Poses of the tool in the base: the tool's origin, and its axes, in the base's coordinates. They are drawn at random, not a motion.
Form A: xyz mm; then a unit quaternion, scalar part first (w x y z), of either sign.
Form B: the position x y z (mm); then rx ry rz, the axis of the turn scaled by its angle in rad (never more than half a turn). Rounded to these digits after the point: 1 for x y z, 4 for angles.
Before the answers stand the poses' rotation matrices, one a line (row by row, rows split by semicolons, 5 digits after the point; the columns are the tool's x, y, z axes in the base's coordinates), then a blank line. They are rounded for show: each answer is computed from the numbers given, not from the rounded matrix.
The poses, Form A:
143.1, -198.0, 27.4, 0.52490, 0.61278, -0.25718, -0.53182
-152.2, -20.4, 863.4, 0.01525, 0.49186, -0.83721, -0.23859
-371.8, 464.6, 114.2, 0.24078, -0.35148, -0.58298, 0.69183
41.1, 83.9, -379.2, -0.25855, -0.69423, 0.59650, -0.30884
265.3, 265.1, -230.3, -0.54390, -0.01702, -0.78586, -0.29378
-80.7, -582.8, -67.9, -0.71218, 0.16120, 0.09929, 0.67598
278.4, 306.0, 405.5, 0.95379, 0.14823, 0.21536, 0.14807
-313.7, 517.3, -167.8, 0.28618, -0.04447, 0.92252, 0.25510
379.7, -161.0, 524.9, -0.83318, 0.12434, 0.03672, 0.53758
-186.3, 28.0, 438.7, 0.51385, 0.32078, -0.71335, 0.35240
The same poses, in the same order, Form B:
0.30205 0.24312 -0.92177; -0.87350 -0.31667 -0.36975; -0.38179 0.91685 0.11671
-0.51568 -0.81630 -0.26024; -0.83085 0.40230 0.38450; -0.20917 0.41450 -0.88569
-0.63698 0.07665 -0.76706; 0.74296 -0.20432 -0.63738; -0.20559 -0.97590 0.07320
0.09761 -0.98792 0.12036; -0.66852 -0.15468 -0.72743; 0.73726 -0.00946 -0.67554
-0.40777 -0.29282 0.86486; 0.34632 0.82681 0.44323; -0.84486 0.48025 -0.23573
0.06638 0.99486 0.07651; -0.93083 0.03412 0.36385; 0.35936 -0.09537 0.92831
0.86339 -0.21861 0.45472; 0.34630 0.91221 -0.21899; -0.36692 0.34654 0.86329
-0.83225 -0.22806 0.50533; 0.06396 0.86589 0.49612; -0.55070 0.44522 -0.70605
0.41931 0.90494 0.07250; -0.88668 0.39109 0.24668; 0.19488 -0.16772 0.96638
-0.26611 -0.81982 -0.50703; -0.09550 0.54583 -0.83244; 0.95920 -0.17310 -0.22354

143.1, -198.0, 27.4, 1.4661, -0.6153, -1.2724
-152.2, -20.4, 863.4, 1.5304, -2.6049, -0.7424
-371.8, 464.6, 114.2, -0.9616, -1.5949, 1.8927
41.1, 83.9, -379.2, 1.8819, -1.6169, 0.8372
265.3, 265.1, -230.3, 0.0404, 1.8650, 0.6972
-80.7, -582.8, -67.9, -0.3574, -0.2201, -1.4987
278.4, 306.0, 405.5, 0.3011, 0.4375, 0.3008
-313.7, 517.3, -167.8, -0.1189, 2.4658, 0.6819
379.7, -161.0, 524.9, -0.2635, -0.0778, -1.1392
-186.3, 28.0, 438.7, 0.7711, -1.7148, 0.8471

